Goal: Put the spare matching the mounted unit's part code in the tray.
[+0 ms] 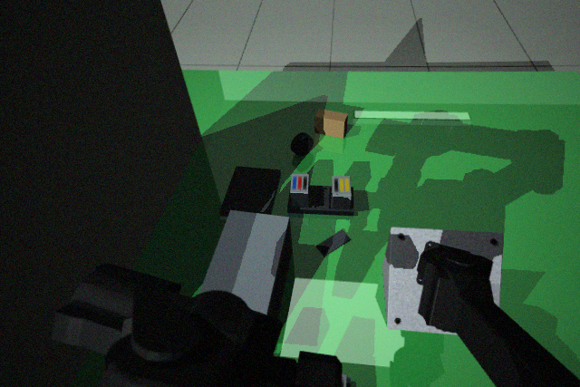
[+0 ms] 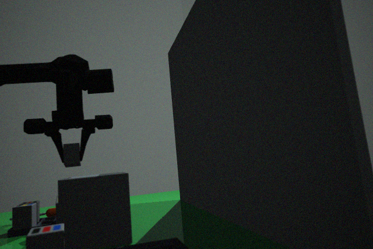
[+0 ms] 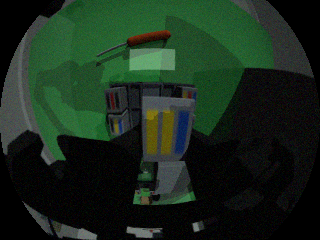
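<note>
Right now the dark tray is 130 mm ahead of my gripper tip, 380 mm to the right of it and 130 mm below it. From my gripper tip the other things lie so: tall dark wall: 290 mm ahead, 180 mm to the right, 90 mm above; grey mounted unit: 70 mm ahead, 180 mm to the right, 80 mm below; spare: 10 mm to the left, 30 mm above.
</note>
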